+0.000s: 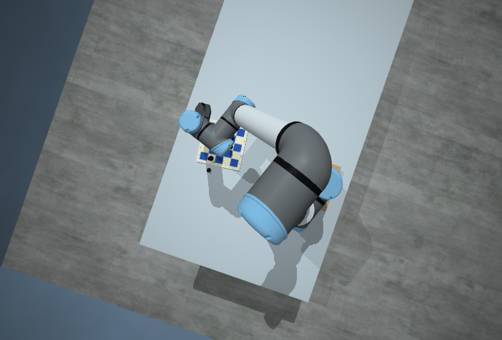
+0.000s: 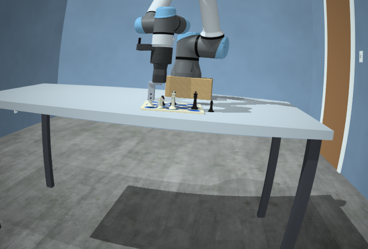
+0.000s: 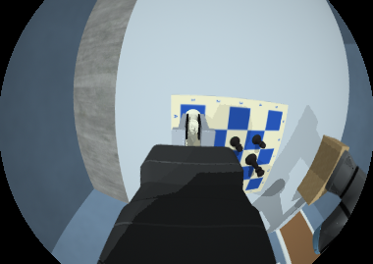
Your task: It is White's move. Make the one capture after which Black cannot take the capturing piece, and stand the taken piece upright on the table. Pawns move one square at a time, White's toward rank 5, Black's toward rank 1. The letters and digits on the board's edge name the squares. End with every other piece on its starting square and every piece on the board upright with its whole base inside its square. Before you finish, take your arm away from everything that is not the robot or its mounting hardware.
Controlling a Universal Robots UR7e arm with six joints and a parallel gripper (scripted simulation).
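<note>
The white pawn-like piece is 10 mm below my hand. Also, from my hand: tall black piece (140 mm to the left, 80 mm behind, 10 mm below).
</note>
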